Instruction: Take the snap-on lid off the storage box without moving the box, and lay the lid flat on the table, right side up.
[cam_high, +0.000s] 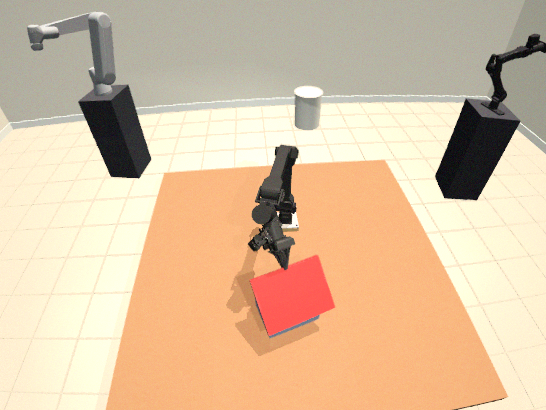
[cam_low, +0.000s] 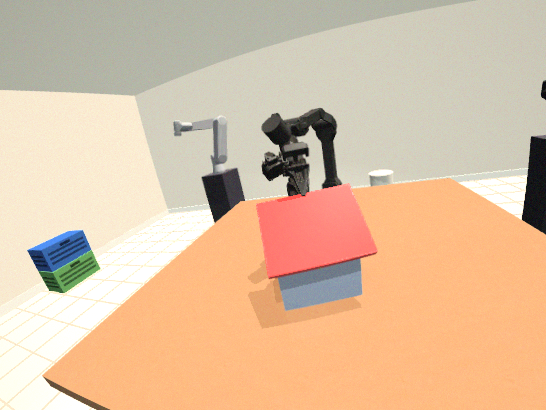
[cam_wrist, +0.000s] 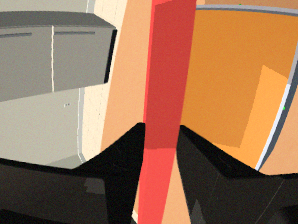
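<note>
The red lid is 60 mm ahead of my gripper tip, 30 mm to the left of it and 50 mm below it. Round my gripper tip: grey-blue storage box (30 mm ahead, 10 mm to the left, 190 mm below).
</note>
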